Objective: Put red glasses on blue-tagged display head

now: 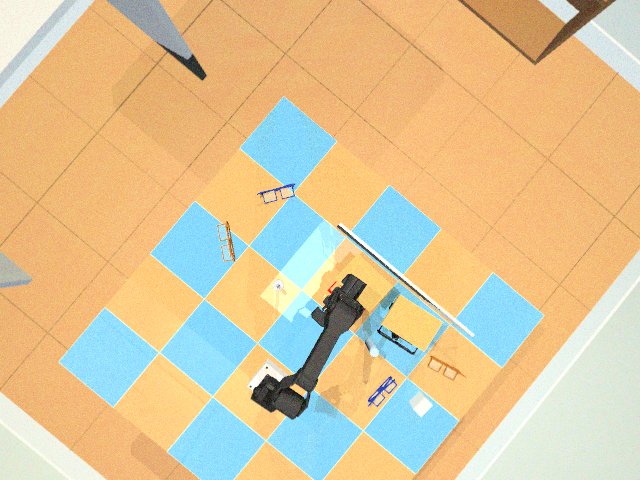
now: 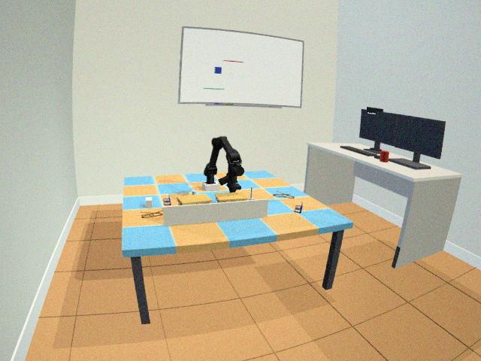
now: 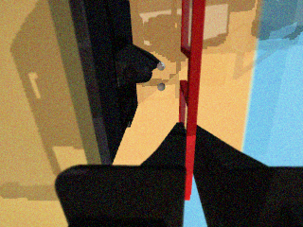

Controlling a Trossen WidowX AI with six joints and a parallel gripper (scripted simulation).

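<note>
Now: the red glasses 4 cm ahead of my gripper tip, 4 cm to the right of it and 1 cm above it. Round my gripper tip: white cube 13 cm behind, 50 cm to the right, 4 cm below; then blue glasses 19 cm behind, 37 cm to the right, 5 cm below; then long white panel 20 cm ahead, 16 cm to the right, 1 cm below.
</note>
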